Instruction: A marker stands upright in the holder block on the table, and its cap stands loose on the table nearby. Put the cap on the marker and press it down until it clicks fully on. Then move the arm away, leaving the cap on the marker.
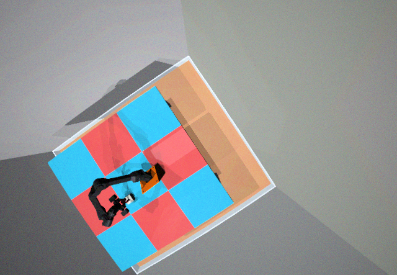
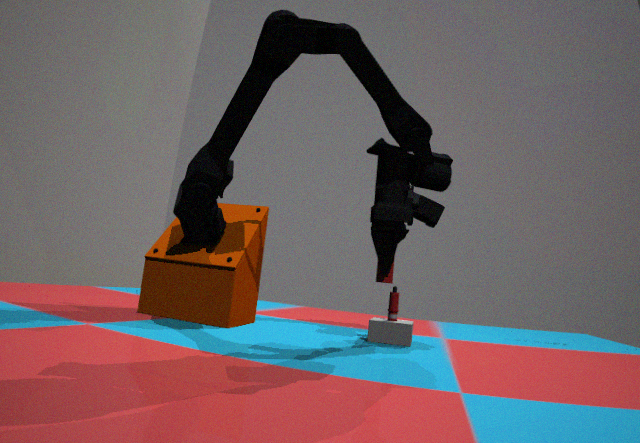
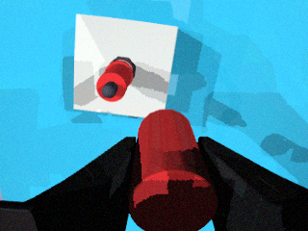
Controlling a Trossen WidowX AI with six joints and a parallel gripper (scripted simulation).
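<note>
The white holder block is 9 cm below my gripper tip, 3 cm to the left of it and 2 cm ahead of it. Also, from my gripper tip: red cap (1 cm above).
</note>
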